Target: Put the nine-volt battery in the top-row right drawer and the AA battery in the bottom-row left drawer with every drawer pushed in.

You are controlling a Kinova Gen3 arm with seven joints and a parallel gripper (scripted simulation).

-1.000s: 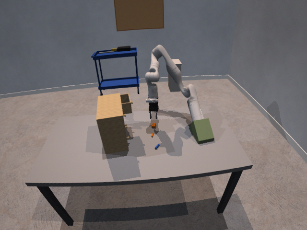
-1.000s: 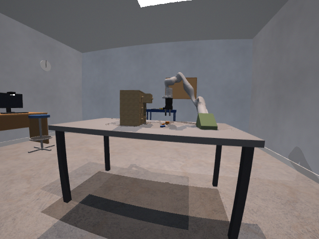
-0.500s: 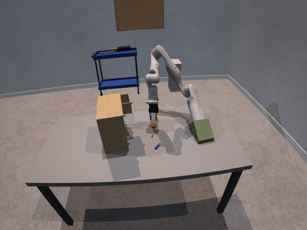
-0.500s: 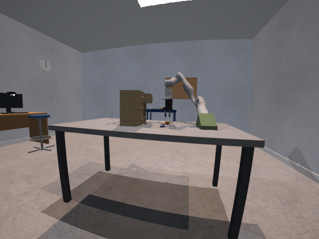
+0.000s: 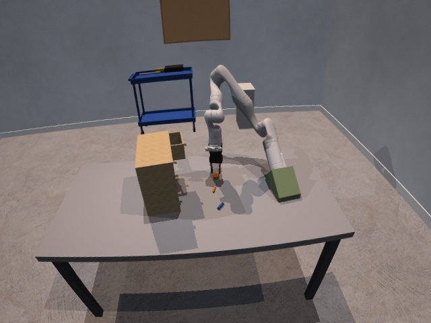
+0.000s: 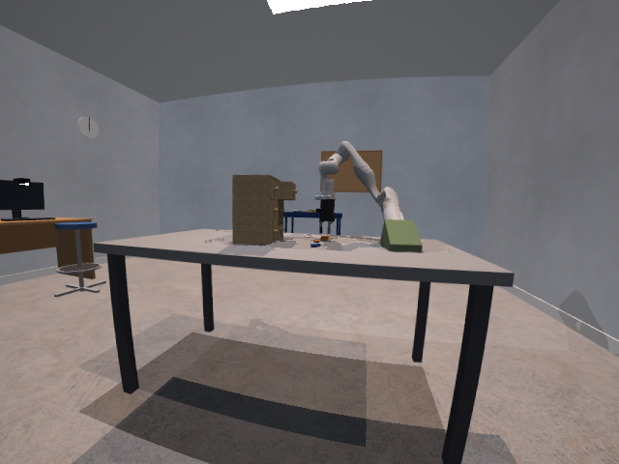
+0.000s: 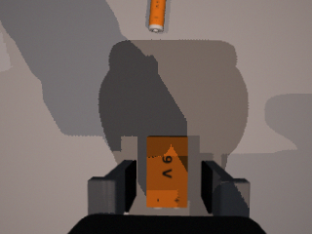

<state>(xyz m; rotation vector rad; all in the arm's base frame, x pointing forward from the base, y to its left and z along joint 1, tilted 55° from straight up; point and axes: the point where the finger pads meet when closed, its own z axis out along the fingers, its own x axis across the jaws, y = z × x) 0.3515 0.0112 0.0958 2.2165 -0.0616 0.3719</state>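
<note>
My gripper is now 10 mm to the left of the orange nine-volt battery and 40 mm above it. Round my hand: blue cylindrical battery (20 mm behind, 250 mm to the left, 40 mm below); orange AA battery (10 mm ahead, 120 mm to the left, 40 mm below).
</note>
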